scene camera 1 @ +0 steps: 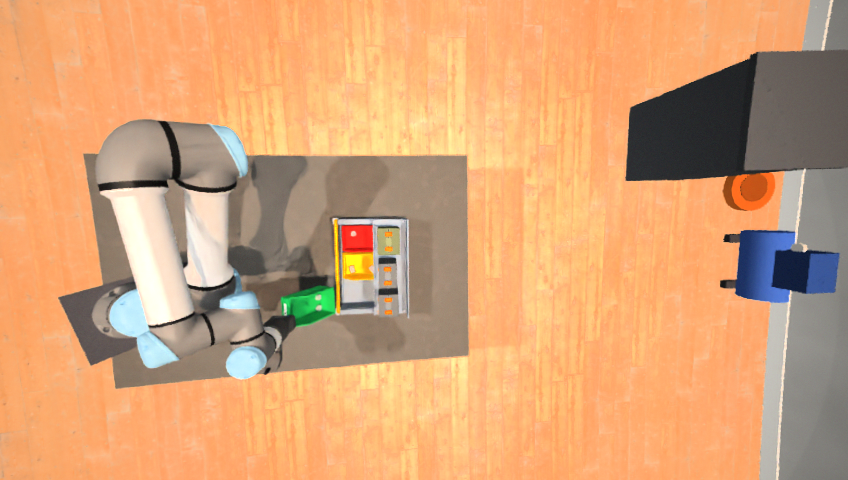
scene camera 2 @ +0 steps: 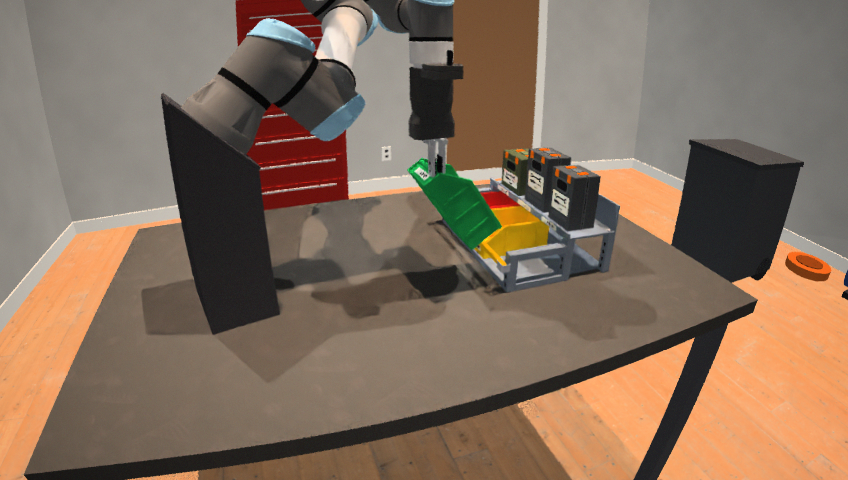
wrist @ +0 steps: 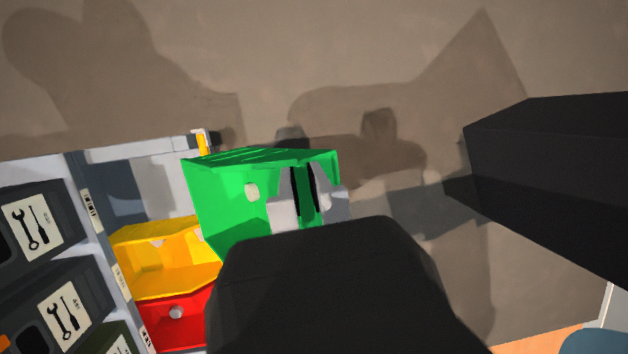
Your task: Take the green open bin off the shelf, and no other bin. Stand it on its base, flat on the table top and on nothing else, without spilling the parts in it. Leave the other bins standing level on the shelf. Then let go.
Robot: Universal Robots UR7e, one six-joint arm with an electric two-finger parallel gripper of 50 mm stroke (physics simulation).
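Where they show: gripper, fingertip midpoint: [scene camera 1: 290, 322] [scene camera 2: 436, 175] [wrist: 302, 179]; arm's base, link origin: [scene camera 2: 213, 130].
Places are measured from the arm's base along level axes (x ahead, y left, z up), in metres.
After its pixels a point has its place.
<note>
The green open bin [scene camera 1: 310, 308] @[x 0.436, y 0.026, z -0.209 m] [scene camera 2: 461, 208] @[x 0.445, y 0.003, z -0.162 m] [wrist: 220, 200] @[x 0.487, y 0.076, z -0.223 m] hangs in the air, steeply tilted, its labelled end up and its far end low. My gripper [scene camera 2: 437, 169] @[x 0.399, y 0.005, z -0.099 m] [wrist: 302, 179] @[x 0.399, y 0.005, z -0.099 m] is shut on its wall near the raised end. Two pale parts show inside from above; one shows in the wrist view. The low end is at the yellow front rail [scene camera 1: 337, 267] @[x 0.489, y 0.184, z -0.282 m] [scene camera 2: 490, 254] @[x 0.516, y 0.057, z -0.285 m] of the shelf [scene camera 1: 408, 237] @[x 0.724, y 0.378, z -0.185 m] [scene camera 2: 538, 252] @[x 0.607, y 0.022, z -0.265 m]; whether they touch, I cannot tell. The yellow bin [scene camera 1: 358, 265] @[x 0.565, y 0.200, z -0.337 m] [scene camera 2: 523, 231] @[x 0.614, y 0.169, z -0.286 m] [wrist: 172, 282] @[x 0.581, y 0.260, z -0.293 m] and red bin [scene camera 1: 357, 240] @[x 0.536, y 0.302, z -0.338 m] [scene camera 2: 498, 200] @[x 0.598, y 0.380, z -0.290 m] [wrist: 175, 332] @[x 0.582, y 0.376, z -0.300 m] sit in the shelf's lower tier, beside a bare slot.
Dark lidded cases [scene camera 1: 387, 273] @[x 0.677, y 0.241, z -0.113 m] [scene camera 2: 574, 199] [wrist: 70, 310] @[x 0.649, y 0.221, z -0.189 m] and an olive one [scene camera 1: 388, 240] @[x 0.653, y 0.352, z -0.148 m] [scene camera 2: 514, 172] @[x 0.621, y 0.318, z -0.191 m] stand on the shelf's raised rear tier. The table top [scene camera 1: 440, 196] @[x 0.828, y 0.568, z -0.346 m] [scene camera 2: 416, 368] @[x 0.354, y -0.216, z -0.346 m] stretches in front of the shelf. The arm's dark slanted stand [scene camera 2: 220, 226] @[x 0.030, y -0.101, z -0.143 m] [wrist: 550, 165] @[x 0.078, y -0.021, z -0.198 m] rises from it.
</note>
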